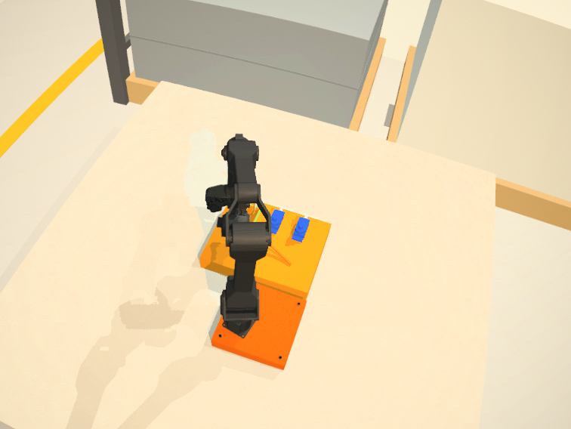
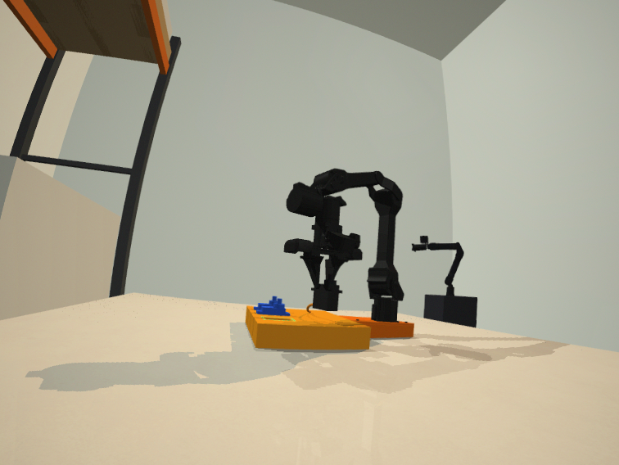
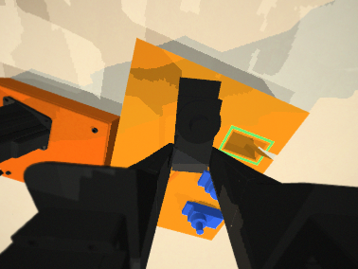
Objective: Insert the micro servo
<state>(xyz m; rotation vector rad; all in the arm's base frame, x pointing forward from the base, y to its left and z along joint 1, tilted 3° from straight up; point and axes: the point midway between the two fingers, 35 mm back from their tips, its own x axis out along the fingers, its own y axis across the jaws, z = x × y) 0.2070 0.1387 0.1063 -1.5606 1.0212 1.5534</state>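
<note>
My gripper tip is 8 cm to the left of the orange deck and 10 cm above it.
</note>
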